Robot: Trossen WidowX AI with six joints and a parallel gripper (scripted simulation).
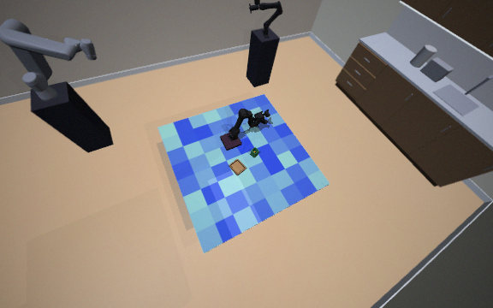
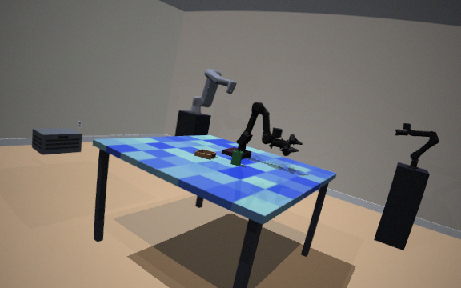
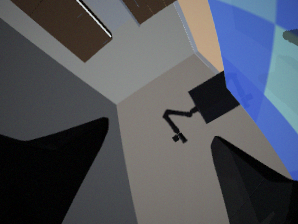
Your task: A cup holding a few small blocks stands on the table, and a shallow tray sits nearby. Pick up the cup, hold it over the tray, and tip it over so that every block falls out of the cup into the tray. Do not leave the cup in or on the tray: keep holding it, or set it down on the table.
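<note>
My gripper tip is now 34 cm short of the orange block, 30 cm to the left of it and 13 cm above it. The rest, counted from my gripper tip: green cup (34 cm ahead, 30 cm to the right, 15 cm below); purple block (34 cm ahead, 30 cm to the right, 15 cm below).
</note>
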